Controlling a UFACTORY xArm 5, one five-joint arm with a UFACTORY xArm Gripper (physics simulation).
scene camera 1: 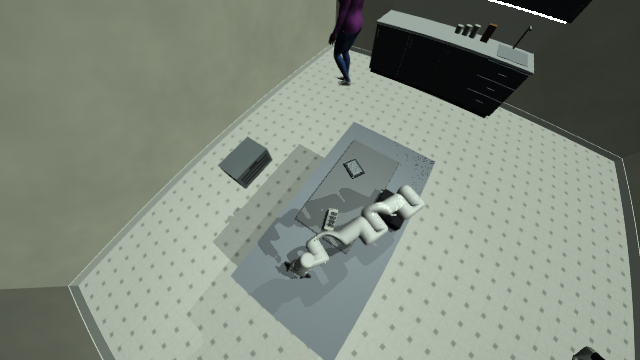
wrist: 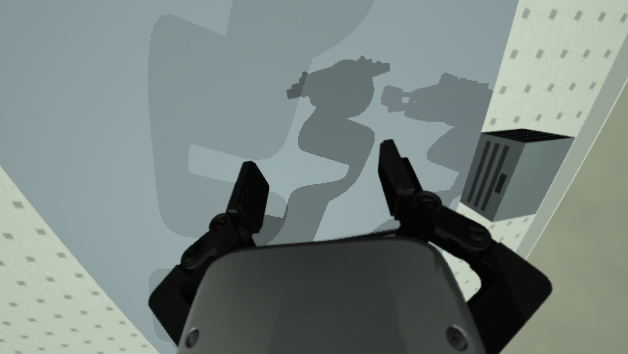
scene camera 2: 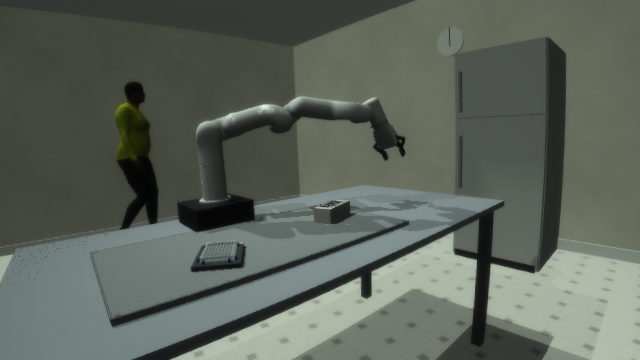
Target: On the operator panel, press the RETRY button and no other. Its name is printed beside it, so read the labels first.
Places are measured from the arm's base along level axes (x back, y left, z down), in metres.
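Pixels of known places: gripper, fingertip midpoint: [scene camera 1: 294, 272] [wrist: 317, 165] [scene camera 2: 395, 157]; arm's base, link origin: [scene camera 2: 215, 200].
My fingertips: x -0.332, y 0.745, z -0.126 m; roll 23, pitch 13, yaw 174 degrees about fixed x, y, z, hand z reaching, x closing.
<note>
Ahead of a thing's pixels: the offset from my fingertips to its top centre. Level surfaces: height alone.
The operator panel @[dx -0.011, dy -0.429, dz +0.144 m] [scene camera 1: 330, 219] [scene camera 2: 332, 212] is a small pale box with dark buttons on its top. It stands on the grey board @[dz +0.200 m] [scene camera 1: 377, 165] [scene camera 2: 150, 285] near one end. Its labels are too small to read, so I cannot tell which button is RETRY. The panel does not show in the wrist view. My gripper [scene camera 1: 298, 273] [scene camera 2: 394, 157] [wrist: 317, 165] is open and empty. It hangs high above the table @[dz +0.213 m] [scene camera 1: 310, 320] [scene camera 2: 50, 300] [wrist: 75, 75], beyond the panel's end of the board, tilted and apart from the panel.
A dark-framed tray with a pale gridded block @[dx -0.091, dy -0.927, dz +0.174 m] [scene camera 1: 354, 168] [scene camera 2: 218, 253] lies on the board's other end. The robot's black base [scene camera 2: 216, 212] stands beside the board. A grey cabinet [scene camera 1: 245, 162] [wrist: 520, 175] stands on the floor. A person [scene camera 1: 347, 42] [scene camera 2: 134, 145] is away from the table.
</note>
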